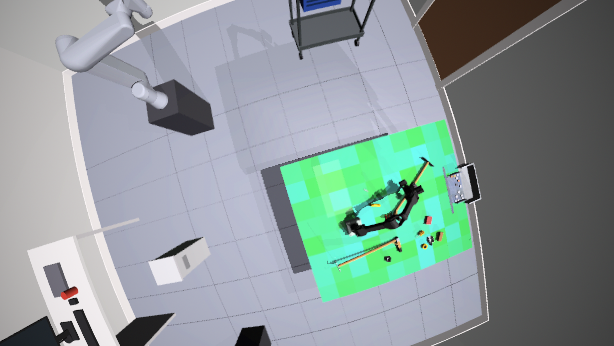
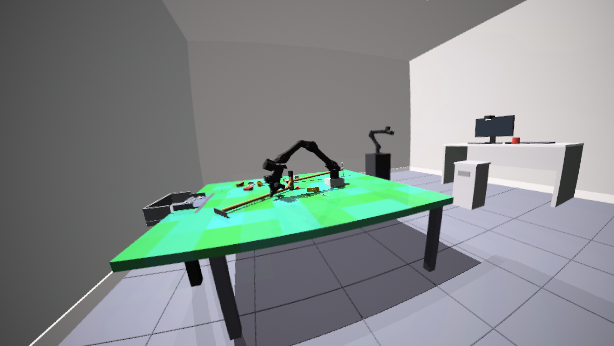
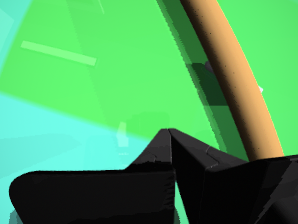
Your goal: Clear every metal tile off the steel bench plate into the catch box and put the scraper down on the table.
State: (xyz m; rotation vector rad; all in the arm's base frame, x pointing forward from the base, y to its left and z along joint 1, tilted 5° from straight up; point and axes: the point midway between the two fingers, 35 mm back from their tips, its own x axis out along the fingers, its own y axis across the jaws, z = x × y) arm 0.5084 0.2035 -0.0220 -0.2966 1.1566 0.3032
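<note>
Now: the long scraper 5 cm ahead of my gripper tip, 4 cm above it and 3 cm to the right of it. From my gripper tip the other things lie so: red block: 36 cm to the right, 18 cm ahead, 1 cm below; red-handled tool: 25 cm to the right, 22 cm behind, 2 cm below; yellow piece: 30 cm behind, 8 cm to the right.
</note>
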